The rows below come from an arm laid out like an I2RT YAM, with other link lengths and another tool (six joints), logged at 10 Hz.
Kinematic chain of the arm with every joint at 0, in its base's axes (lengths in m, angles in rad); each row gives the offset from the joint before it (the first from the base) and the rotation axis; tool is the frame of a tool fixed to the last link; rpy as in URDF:
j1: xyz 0 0 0.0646 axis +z
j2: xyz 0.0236 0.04 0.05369 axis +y
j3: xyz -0.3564 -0.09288 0 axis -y
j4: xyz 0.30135 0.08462 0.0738 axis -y
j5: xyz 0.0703 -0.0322 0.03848 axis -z
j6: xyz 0.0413 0 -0.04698 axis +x
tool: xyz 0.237 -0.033 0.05 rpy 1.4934 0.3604 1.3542
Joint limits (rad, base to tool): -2.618..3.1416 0..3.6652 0..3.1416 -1.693..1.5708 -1.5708..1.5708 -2.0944..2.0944
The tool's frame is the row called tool.
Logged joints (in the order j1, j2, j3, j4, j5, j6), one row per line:
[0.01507, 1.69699, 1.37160, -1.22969, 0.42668, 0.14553]
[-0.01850, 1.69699, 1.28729, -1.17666, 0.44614, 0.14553]
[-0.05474, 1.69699, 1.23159, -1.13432, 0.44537, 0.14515]
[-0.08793, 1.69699, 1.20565, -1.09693, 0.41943, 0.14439]
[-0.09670, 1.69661, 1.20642, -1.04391, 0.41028, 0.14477]
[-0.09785, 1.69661, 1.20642, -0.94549, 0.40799, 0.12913]
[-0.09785, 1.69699, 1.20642, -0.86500, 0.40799, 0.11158]
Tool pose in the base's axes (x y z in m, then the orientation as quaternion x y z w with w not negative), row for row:
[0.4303, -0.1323, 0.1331, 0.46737, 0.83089, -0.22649, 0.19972]
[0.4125, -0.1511, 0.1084, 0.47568, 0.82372, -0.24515, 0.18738]
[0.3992, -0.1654, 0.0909, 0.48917, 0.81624, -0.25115, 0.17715]
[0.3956, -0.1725, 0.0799, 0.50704, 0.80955, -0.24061, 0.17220]
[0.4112, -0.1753, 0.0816, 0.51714, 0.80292, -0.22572, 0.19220]
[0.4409, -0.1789, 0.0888, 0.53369, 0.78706, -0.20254, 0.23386]
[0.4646, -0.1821, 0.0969, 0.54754, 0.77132, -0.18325, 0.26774]
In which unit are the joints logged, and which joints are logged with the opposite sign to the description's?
The joints are logged in radians. Opposite sign: j6.
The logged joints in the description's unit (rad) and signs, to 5 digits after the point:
[0.01507, 1.69699, 1.37160, -1.22969, 0.42668, -0.14553]
[-0.01850, 1.69699, 1.28729, -1.17666, 0.44614, -0.14553]
[-0.05474, 1.69699, 1.23159, -1.13432, 0.44537, -0.14515]
[-0.08793, 1.69699, 1.20565, -1.09693, 0.41943, -0.14439]
[-0.09670, 1.69661, 1.20642, -1.04391, 0.41028, -0.14477]
[-0.09785, 1.69661, 1.20642, -0.94549, 0.40799, -0.12913]
[-0.09785, 1.69699, 1.20642, -0.86500, 0.40799, -0.11158]

